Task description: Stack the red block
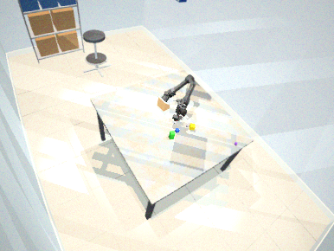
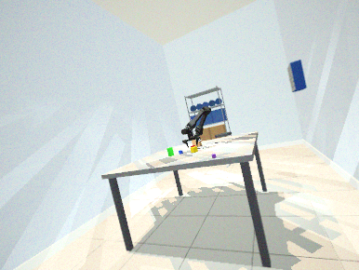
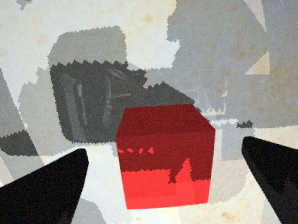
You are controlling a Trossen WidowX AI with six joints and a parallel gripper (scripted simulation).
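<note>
My gripper tip is right at the red block. Also, from my gripper tip: blue block (120 mm ahead, 100 mm to the right, 10 mm below); then yellow block (180 mm ahead, 60 mm to the left); then small purple block (600 mm ahead, 300 mm to the left, 10 mm below).
</note>
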